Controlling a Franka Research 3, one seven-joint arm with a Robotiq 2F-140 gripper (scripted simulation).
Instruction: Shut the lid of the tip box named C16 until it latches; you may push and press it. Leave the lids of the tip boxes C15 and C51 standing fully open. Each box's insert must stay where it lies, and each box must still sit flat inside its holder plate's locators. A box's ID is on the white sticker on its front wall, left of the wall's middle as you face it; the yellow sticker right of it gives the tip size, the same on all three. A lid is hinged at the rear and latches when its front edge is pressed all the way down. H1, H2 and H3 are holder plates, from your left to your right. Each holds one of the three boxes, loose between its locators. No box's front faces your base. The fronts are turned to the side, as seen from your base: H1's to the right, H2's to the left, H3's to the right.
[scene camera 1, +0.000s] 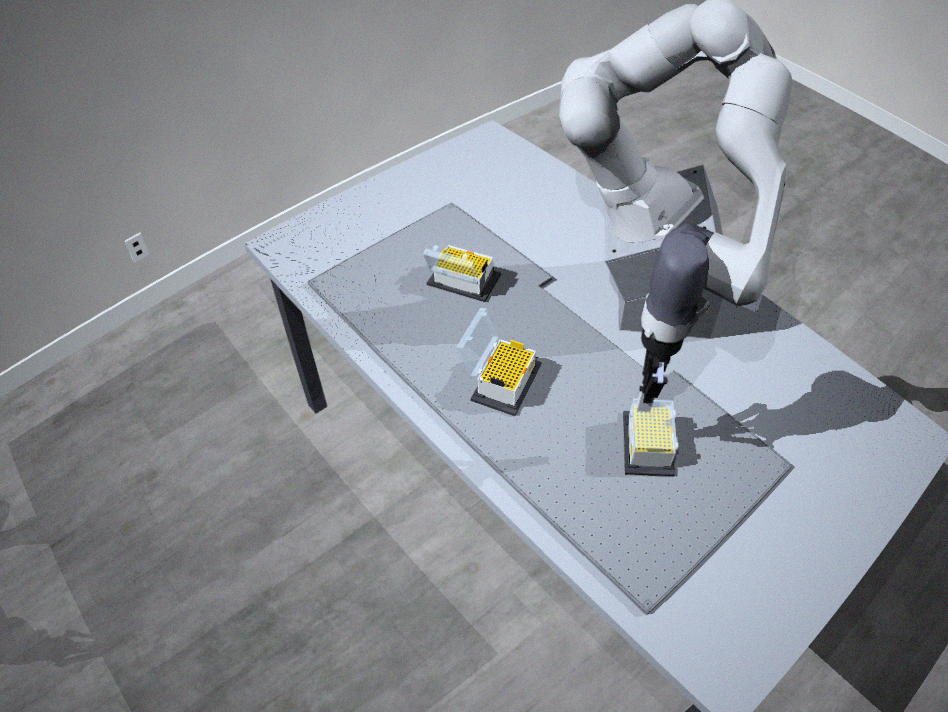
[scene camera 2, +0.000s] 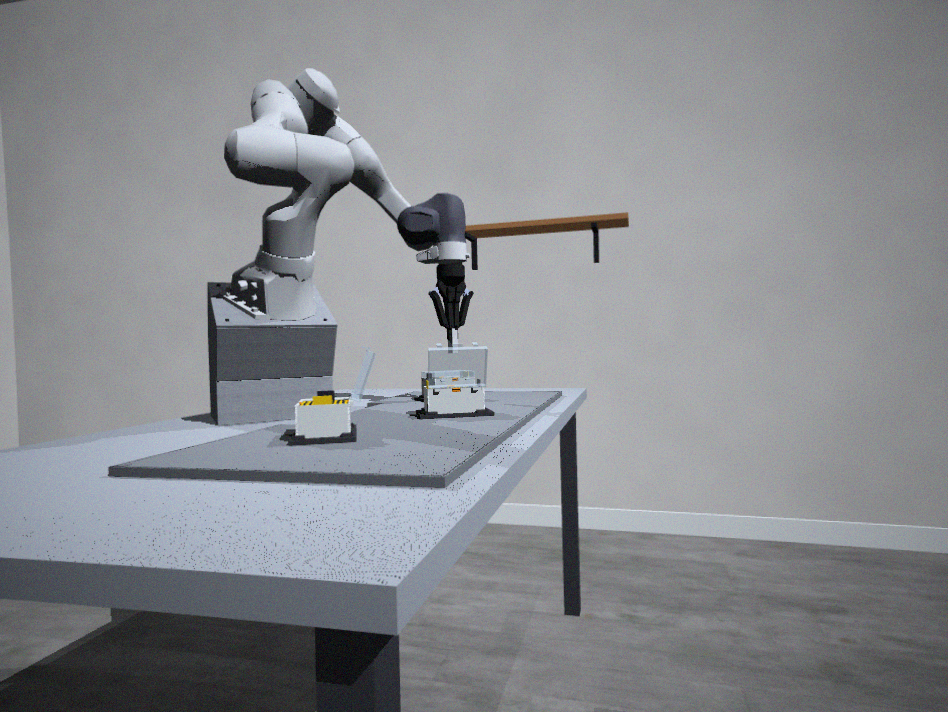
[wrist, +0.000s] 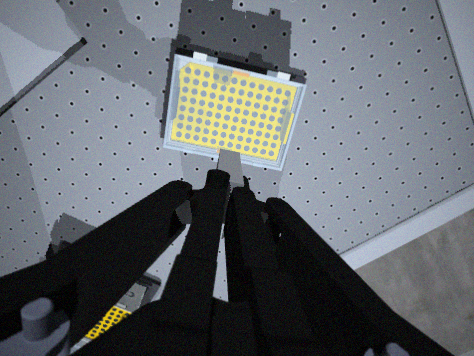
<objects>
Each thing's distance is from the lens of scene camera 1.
my gripper (scene camera 1: 643, 408): 1.47 m
tip box (scene camera 1: 490, 390): 1.58 m
tip box (scene camera 1: 477, 288): 1.79 m
tip box (scene camera 1: 652, 459): 1.51 m
</objects>
